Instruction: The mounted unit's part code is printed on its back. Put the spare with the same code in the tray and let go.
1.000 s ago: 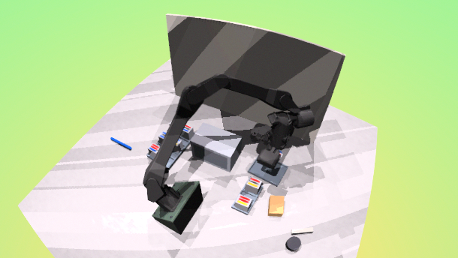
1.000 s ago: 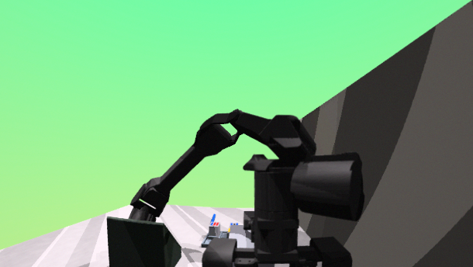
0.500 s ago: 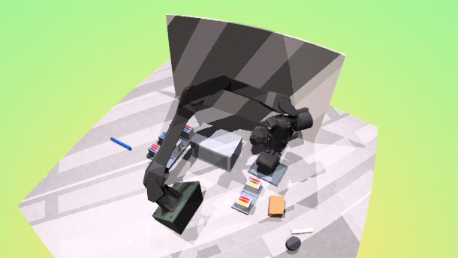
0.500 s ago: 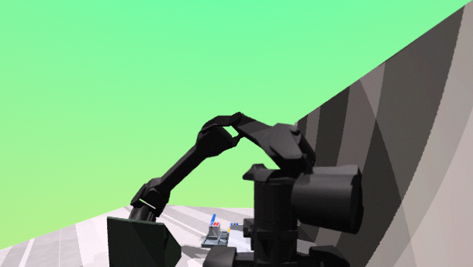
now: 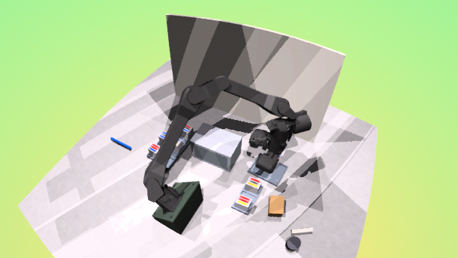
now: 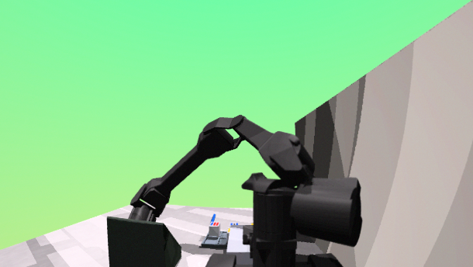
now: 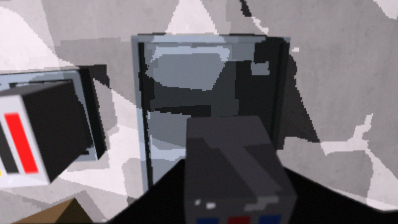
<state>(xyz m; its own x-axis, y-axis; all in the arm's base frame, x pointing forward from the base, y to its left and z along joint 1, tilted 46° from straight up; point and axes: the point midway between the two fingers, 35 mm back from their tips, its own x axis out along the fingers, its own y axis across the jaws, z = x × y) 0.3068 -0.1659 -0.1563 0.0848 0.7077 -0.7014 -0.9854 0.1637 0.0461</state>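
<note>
Right now my gripper tip is 5 cm above the grey-blue tray. From my gripper tip the other things lie so: white bar: 21 cm behind, 19 cm to the right, 4 cm below; orange block: 15 cm behind, 7 cm to the right, 3 cm below; mounted unit: 22 cm to the left, 1 cm behind.
</note>
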